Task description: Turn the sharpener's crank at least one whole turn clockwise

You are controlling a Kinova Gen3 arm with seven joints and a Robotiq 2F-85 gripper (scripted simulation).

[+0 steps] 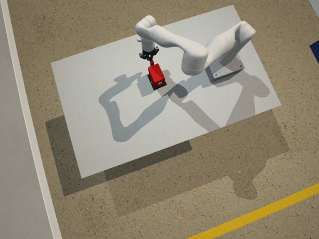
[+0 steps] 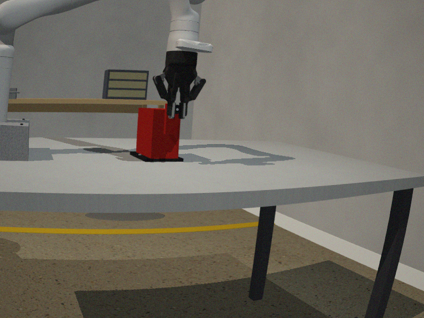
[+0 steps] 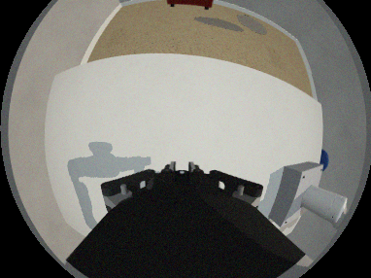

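The black crank knob lies 20 mm to the left of my hand.
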